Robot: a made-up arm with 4 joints.
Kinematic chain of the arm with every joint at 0, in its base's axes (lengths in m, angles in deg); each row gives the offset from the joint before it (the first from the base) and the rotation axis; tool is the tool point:
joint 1: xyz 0 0 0.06 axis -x
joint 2: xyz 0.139 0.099 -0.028 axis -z
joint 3: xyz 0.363 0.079 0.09 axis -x
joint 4: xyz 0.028 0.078 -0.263 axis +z
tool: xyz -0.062 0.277 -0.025
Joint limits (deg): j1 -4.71..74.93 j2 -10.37..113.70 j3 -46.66..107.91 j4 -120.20..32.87
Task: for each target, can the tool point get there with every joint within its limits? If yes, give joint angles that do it. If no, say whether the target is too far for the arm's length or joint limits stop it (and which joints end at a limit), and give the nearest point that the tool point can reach.
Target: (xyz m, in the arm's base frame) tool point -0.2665 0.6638 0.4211
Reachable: no: joint limits stop it (at a limit: joint 1, joint 2, joint 3, joint 4) | nearest point 0.2384 0.5963 0.1752 | short by 0.566 m
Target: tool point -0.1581 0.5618 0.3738
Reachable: no: joint limits stop it (at a limit: joint 1, joint 2, joint 3, joint 4) | nearest point 0.2384 0.5963 0.1752 | short by 0.445 m
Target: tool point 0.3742 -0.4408 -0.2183
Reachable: yes | joints 14.77 79.32 41.36 -33.02
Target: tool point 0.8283 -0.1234 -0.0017
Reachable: yes | joints 58.96 51.61 -13.88 -38.32
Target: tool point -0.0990 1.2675 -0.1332
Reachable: no: too far | nearest point 0.3007 0.6521 -0.0394 | short by 0.740 m
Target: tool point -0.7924 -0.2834 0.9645
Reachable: no: too far | nearest point -0.3294 -0.1318 0.4808 | short by 0.687 m
